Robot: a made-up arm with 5 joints.
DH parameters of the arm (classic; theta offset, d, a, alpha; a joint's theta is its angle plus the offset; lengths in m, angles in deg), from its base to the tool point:
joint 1: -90 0.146 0.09 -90
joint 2: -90 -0.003 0.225 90
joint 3: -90 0.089 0.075 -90
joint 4: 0 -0.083 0.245 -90
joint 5: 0 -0.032 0.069 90
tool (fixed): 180 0.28 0 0
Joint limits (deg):
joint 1: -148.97..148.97
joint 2: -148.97..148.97
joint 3: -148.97..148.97
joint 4: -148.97..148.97
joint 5: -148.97..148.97
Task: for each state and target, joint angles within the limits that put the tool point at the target. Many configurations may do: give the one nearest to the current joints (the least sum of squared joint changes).
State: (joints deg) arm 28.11 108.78 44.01 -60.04 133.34
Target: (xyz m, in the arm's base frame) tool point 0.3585 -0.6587 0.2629
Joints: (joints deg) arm 62.80 132.26 60.09 -54.77 131.11
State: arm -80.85 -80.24 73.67 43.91 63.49
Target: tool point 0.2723 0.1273 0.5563
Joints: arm -75.69 -92.49 68.51 85.06 58.87
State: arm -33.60 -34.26 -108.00 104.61 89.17
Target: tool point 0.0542 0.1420 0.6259
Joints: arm -29.92 -74.56 -112.39 116.47 65.94
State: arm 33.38 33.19 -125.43 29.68 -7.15
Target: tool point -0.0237 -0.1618 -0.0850
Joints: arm 26.48 29.03 -101.33 42.92 15.55
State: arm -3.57 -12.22 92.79 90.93 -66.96
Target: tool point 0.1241 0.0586 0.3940
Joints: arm -5.20 -18.26 114.41 97.76 -68.11
